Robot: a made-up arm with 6 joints.
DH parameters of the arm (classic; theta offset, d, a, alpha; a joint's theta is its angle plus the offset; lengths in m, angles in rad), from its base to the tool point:
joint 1: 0 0.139 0 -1.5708
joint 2: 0.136 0 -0.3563 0
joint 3: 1.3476 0 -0.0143 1.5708
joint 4: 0 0.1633 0 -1.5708
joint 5: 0 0 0.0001 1.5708
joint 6: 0 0.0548 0 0
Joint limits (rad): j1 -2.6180..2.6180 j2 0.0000..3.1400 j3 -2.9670..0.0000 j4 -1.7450..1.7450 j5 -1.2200..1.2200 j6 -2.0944..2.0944
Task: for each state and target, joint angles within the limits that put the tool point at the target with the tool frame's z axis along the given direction. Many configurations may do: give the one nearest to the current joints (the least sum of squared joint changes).
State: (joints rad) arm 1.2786 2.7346 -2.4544 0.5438 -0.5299 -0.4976
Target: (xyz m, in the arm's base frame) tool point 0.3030 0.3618 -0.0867 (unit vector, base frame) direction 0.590 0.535 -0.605
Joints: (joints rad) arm 0.8875 3.1380 -1.8720 0.2367 -0.5359 -0.4976
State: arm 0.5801 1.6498 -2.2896 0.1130 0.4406 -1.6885
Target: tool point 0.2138 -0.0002 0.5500 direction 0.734 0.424 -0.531
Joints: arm -0.1343 1.5344 -1.9095 0.5900 1.1990 -1.6885
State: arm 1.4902 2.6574 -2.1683 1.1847 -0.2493 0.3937
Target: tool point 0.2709 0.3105 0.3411 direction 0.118 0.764 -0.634
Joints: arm 0.7931 2.0972 -1.6504 0.8811 0.6261 0.3937
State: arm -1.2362 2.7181 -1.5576 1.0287 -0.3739 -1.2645
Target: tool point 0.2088 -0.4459 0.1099 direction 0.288 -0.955 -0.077
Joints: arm -1.1149 2.7024 -1.6004 0.2008 -0.9464 -1.2645
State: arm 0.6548 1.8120 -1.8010 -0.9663 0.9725 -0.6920
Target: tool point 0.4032 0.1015 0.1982 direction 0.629 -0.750 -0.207
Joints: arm 0.3690 2.4097 -1.3244 -1.7350 1.2185 -0.6920
